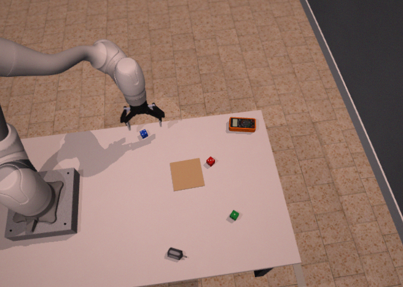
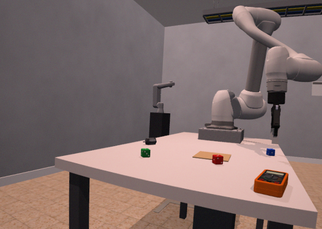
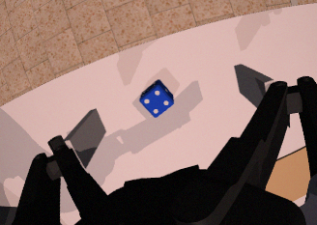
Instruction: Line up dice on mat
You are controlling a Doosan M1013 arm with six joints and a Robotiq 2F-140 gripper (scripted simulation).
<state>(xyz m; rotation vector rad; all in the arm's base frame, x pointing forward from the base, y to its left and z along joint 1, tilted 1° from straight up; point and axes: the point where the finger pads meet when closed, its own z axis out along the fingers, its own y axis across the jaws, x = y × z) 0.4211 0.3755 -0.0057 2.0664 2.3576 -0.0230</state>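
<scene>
Right now my hand is 41 cm short of the green die, 42 cm to the left of it and 6 cm above it. The rest, counted from my hand: red die (31 cm ahead, 16 cm to the right, 6 cm below); then tan mat (20 cm ahead, 22 cm to the right, 7 cm below); then blue die (1 cm behind, 1 cm to the right, 6 cm below).
</scene>
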